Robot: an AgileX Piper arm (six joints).
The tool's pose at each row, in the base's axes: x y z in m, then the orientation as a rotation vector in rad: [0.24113, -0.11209, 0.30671, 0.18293, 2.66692, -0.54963]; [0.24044, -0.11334, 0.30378, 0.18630, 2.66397, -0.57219]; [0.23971, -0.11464, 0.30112, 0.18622, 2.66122, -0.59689]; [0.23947, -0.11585, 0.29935, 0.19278, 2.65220, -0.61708]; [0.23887, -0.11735, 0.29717, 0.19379, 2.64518, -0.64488]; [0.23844, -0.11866, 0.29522, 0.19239, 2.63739, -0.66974]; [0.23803, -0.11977, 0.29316, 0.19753, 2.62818, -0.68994]
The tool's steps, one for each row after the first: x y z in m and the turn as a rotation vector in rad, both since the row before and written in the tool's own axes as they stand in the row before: [0.00179, -0.00026, 0.00271, 0.01650, 0.00064, -0.00120]; [0.00171, -0.00036, 0.00250, 0.01744, 0.00057, -0.00399]; [0.00090, -0.00047, 0.00190, 0.01592, -0.00446, 0.00270]; [0.00140, -0.00062, 0.00224, 0.02021, -0.00251, -0.00298]; [0.00116, -0.00045, 0.00204, 0.01791, -0.00398, -0.00388]; [0.00121, -0.00019, 0.00204, 0.01587, -0.00435, 0.00170]
